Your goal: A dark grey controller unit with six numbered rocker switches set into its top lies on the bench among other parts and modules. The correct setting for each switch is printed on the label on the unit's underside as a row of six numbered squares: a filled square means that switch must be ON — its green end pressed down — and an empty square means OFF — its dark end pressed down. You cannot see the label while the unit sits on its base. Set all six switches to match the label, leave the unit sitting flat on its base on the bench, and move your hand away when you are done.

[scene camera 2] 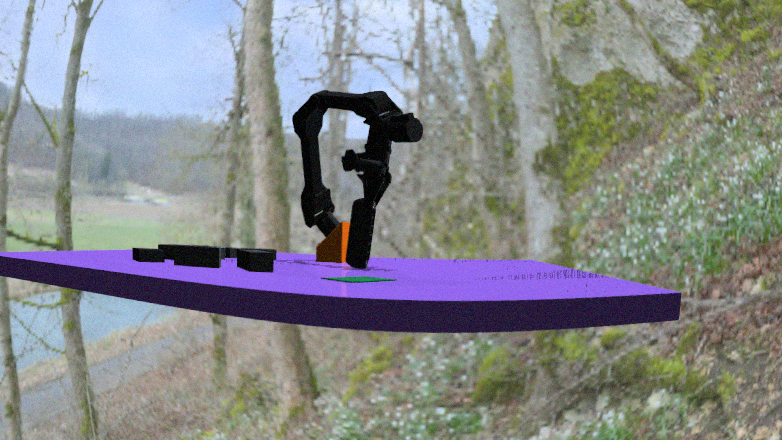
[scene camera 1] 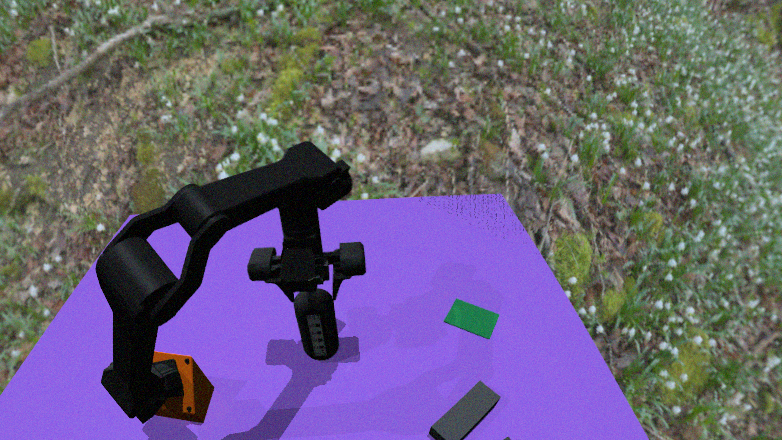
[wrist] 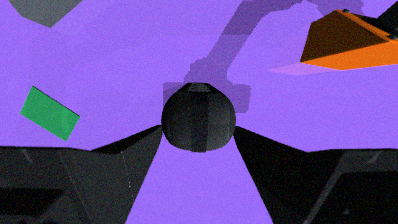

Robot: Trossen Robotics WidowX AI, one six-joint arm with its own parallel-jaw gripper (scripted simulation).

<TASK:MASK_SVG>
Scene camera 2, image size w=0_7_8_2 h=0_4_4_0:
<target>gripper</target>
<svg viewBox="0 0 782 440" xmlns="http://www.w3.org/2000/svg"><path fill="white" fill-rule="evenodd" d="M378 140L368 140L367 144L365 144L366 152L356 153L353 150L347 150L345 156L341 157L345 172L355 170L356 173L363 172L361 175L356 175L363 183L365 208L370 209L374 201L377 206L392 179L388 166L392 152L391 144Z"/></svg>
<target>dark grey block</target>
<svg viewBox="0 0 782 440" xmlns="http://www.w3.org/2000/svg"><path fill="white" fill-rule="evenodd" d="M237 249L237 267L248 272L273 273L273 252Z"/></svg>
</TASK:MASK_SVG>
